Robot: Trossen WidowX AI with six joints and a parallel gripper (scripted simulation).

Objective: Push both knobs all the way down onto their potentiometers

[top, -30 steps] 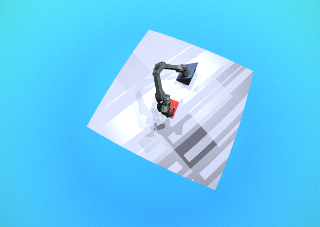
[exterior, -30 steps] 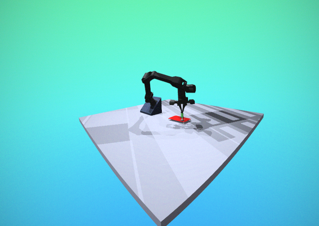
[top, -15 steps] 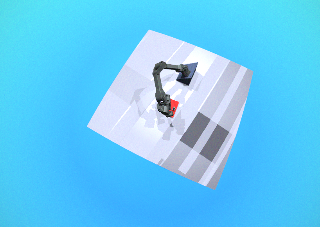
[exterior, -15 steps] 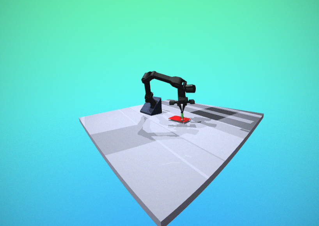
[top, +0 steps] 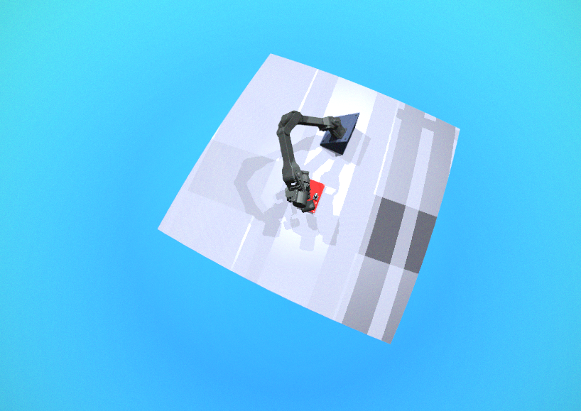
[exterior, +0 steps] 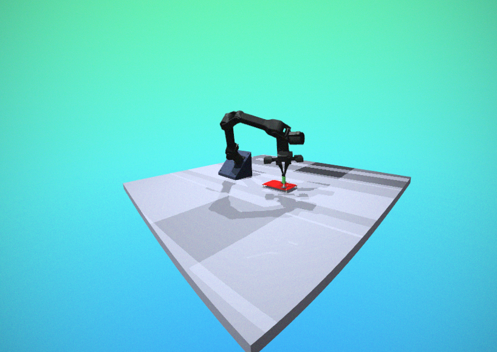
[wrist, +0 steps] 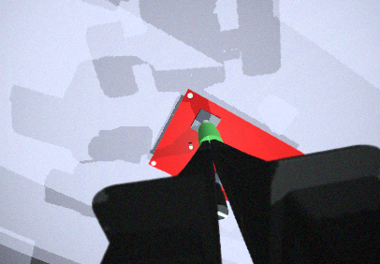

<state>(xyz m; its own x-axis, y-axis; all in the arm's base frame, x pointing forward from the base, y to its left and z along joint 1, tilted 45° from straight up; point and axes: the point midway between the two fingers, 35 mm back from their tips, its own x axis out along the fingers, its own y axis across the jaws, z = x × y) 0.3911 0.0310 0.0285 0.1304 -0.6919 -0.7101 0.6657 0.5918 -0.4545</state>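
Right now the potentiometer is 5 cm behind my gripper tip, 5 cm to the left of it and 3 cm below it. Also, from my gripper tip: green knob: 2 cm below.
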